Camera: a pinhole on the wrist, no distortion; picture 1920 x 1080 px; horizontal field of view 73.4 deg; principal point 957.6 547.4 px. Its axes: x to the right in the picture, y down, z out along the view. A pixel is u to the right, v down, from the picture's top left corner.
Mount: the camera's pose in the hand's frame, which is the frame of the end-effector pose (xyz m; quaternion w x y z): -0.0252 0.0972 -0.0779 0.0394 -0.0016 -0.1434 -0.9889
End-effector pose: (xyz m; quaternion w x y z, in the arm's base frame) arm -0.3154 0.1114 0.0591 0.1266 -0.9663 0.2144 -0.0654
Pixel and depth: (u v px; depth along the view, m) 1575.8 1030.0 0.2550
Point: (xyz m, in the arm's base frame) -0.4350 0.1546 -0.1574
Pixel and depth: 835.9 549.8 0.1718
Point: -0.3675 0.0060 -0.0649
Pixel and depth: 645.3 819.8 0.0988
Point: -0.3544 0.0226 0.0084
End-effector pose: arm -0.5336 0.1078 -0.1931 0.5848 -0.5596 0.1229 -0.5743
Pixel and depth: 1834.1 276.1 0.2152
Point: -0.3942 0.2567 -0.3921
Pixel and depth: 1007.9 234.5 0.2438
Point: -0.3182 0.1492 -0.3427
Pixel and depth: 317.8 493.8 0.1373
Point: -0.4021 0.0587 -0.2718
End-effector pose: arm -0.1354 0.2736 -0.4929 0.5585 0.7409 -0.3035 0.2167
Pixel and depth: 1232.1 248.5 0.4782
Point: -0.4713 -0.0973 -0.4534
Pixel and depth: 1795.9 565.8 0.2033
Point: -0.3501 0.1644 -0.5326
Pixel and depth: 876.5 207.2 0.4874
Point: -0.3977 -0.1320 -0.3469
